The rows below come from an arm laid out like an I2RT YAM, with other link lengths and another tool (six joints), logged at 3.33 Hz.
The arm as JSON. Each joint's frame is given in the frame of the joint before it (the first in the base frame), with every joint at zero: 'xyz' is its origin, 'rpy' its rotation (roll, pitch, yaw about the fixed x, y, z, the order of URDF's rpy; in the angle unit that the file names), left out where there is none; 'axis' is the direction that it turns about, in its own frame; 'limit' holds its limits. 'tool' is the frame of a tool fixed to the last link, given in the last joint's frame.
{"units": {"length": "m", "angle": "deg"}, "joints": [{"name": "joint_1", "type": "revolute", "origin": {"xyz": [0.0, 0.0, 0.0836], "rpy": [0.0, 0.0, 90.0]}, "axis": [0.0, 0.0, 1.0], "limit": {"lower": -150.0, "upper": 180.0}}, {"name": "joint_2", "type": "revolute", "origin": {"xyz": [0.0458, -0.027, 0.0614], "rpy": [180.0, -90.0, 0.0]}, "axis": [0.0, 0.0, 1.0], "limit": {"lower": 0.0, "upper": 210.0}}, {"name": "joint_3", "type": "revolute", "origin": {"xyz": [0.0, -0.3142, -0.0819], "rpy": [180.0, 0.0, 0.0]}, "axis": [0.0, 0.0, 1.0], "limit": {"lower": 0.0, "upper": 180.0}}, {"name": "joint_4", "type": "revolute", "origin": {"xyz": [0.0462, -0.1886, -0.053], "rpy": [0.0, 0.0, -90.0]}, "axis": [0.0, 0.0, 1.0], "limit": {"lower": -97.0, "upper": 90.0}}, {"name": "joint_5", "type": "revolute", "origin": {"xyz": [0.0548, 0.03, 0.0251], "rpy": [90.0, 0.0, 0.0]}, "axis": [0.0, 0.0, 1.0], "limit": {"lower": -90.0, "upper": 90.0}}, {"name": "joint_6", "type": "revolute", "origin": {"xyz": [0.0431, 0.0, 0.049], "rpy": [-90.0, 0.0, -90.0]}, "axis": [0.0, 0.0, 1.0], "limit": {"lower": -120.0, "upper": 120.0}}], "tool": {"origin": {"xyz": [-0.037, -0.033, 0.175], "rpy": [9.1, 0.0, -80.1]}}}
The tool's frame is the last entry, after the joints.
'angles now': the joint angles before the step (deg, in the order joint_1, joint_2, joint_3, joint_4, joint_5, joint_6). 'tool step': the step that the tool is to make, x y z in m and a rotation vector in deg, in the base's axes. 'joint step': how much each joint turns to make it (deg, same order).
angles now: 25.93, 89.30, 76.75, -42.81, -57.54, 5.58
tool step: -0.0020, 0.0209, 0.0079, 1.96, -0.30, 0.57
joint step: 3.65, 0.01, 0.00, 6.49, 0.63, 6.30
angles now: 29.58, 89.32, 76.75, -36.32, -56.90, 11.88
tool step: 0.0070, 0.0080, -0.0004, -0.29, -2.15, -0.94
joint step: 1.83, 0.01, 0.00, 3.34, 2.86, 1.97
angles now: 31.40, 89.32, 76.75, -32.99, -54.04, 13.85
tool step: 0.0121, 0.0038, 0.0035, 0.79, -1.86, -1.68
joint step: 0.00, 0.00, -0.01, 3.29, 1.42, 1.60
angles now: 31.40, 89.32, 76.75, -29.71, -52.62, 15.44
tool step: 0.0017, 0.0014, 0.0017, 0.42, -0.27, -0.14
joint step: 0.00, 0.01, 0.02, 0.78, -0.04, 0.42
